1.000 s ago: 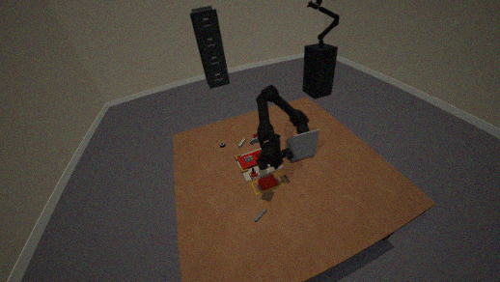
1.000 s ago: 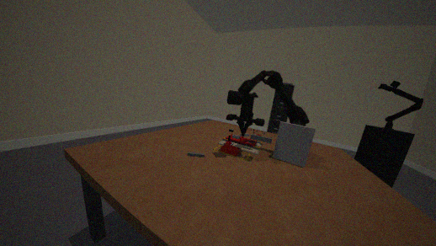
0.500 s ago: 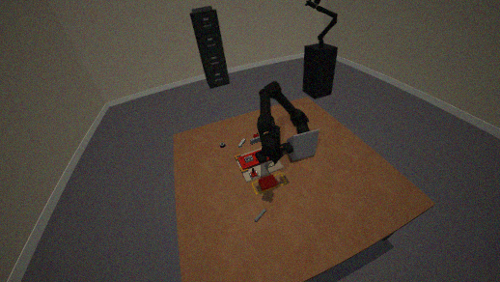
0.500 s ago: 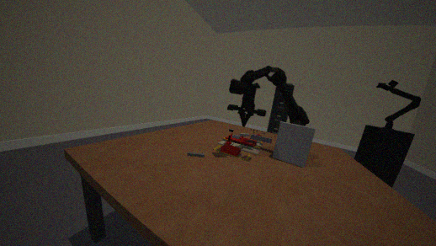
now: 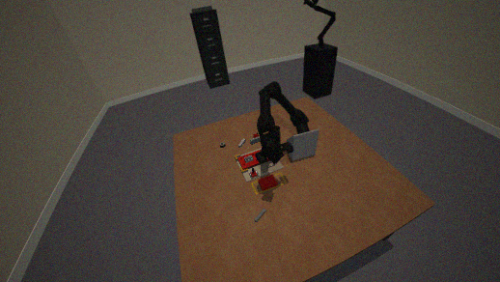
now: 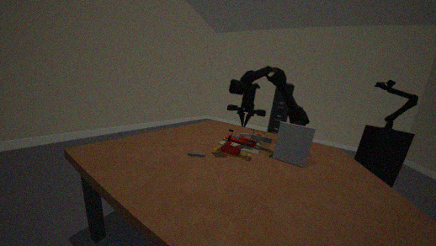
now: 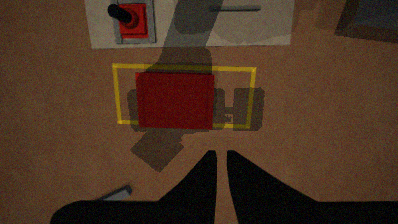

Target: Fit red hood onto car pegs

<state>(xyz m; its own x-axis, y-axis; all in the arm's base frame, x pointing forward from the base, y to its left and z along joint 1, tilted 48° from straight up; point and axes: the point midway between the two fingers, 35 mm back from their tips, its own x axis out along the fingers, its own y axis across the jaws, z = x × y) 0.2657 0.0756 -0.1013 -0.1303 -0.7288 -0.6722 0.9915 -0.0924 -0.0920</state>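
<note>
Now: gripper tip 50 mm short of the red hood and 140 mm above it. From my gripper tip the other things lie so: jig: 40 mm ahead, 200 mm to the right, 140 mm below.
</note>
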